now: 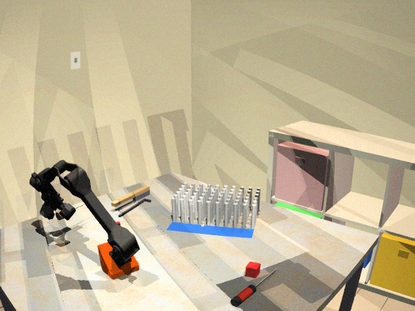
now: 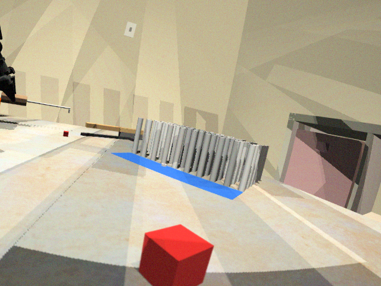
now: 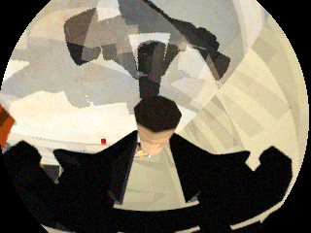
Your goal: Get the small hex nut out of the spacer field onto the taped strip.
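Now: gripper tip 10 cm short of the hook tool, 2 cm to the right of it and 1 cm above it. Also, from my gripper tip: blue taped strip (46 cm ahead, 42 cm to the right, 9 cm below); then tiny red cube (21 cm ahead, 11 cm to the right, 8 cm below); then hex nut (47 cm ahead, 37 cm to the right, 8 cm below).
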